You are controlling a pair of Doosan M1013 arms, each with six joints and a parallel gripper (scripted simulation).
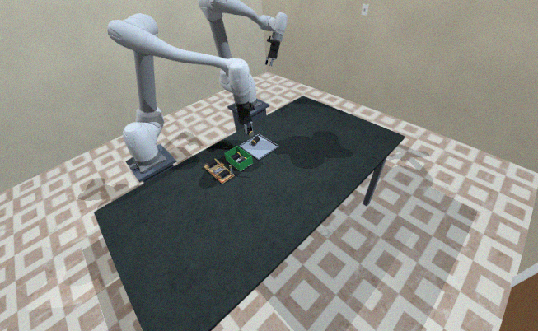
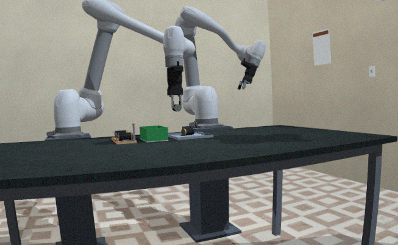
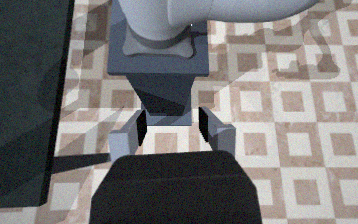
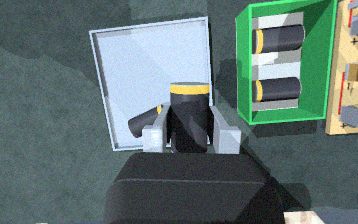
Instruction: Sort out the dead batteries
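Note:
My right gripper is now 30 mm short of the green recycling box, 130 mm to the left of it and 140 mm above it. The rest, counted from my right hand: grey tray 20 mm ahead, 50 mm to the left, 160 mm below.

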